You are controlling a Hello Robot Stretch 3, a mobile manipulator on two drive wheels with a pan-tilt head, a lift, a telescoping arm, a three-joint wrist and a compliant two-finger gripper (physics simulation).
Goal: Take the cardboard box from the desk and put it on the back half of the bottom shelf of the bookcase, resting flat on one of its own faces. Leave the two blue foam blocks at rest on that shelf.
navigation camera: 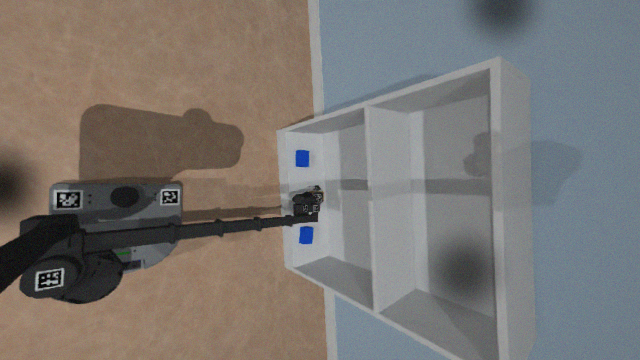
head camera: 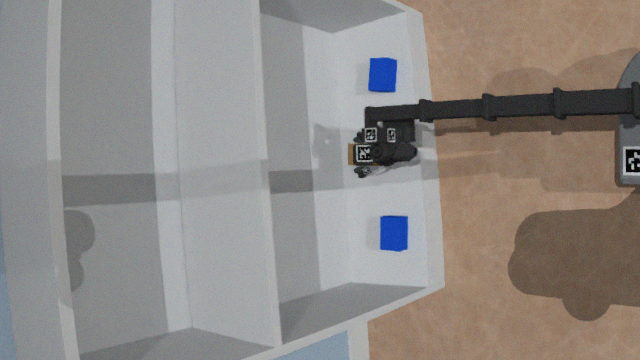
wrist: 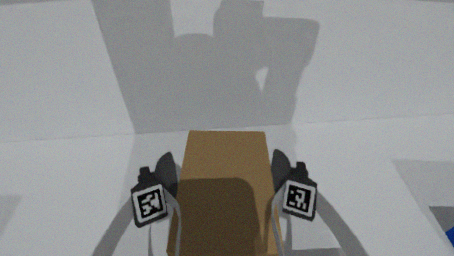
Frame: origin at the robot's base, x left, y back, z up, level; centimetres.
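Seen in the pictures: robot's base, origin of its link: (navigation camera: pixel 124 195).
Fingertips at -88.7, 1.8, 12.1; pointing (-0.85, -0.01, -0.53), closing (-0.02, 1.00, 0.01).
Note:
Offsets run from my fingertips to a thing's top centre, as dx, dy, dz. Level surfaces: height alone.
My gripper (head camera: pixel 360 153) (navigation camera: pixel 319 196) (wrist: pixel 223 168) is over the bottom shelf {dz -2.1} (head camera: pixel 390 195), between the two foam blocks. It is shut on the brown cardboard box {+3.2, +0.1, +3.2} (head camera: pixel 350 154) (wrist: pixel 227 155), with one fingertip at each side. The box looks upright and points at the back wall. Whether its underside touches the shelf is hidden. One blue foam block {+8.9, +22.1, +2.5} (head camera: pixel 382 75) (navigation camera: pixel 306 235) sits to the right of the gripper; its corner shows in the wrist view (wrist: pixel 451 236). The other blue foam block {+12.3, -21.3, +2.5} (head camera: pixel 394 233) (navigation camera: pixel 302 158) sits to the left. Both look at rest. The desk does not show.
The white bookcase (navigation camera: pixel 370 200) has a middle shelf board above the bottom compartment and closed side walls. The telescoping arm (head camera: pixel 525 106) (navigation camera: pixel 200 229) reaches in over the shelf's front edge, close to the right block. The robot base (navigation camera: pixel 150 210) stands on the brown floor.

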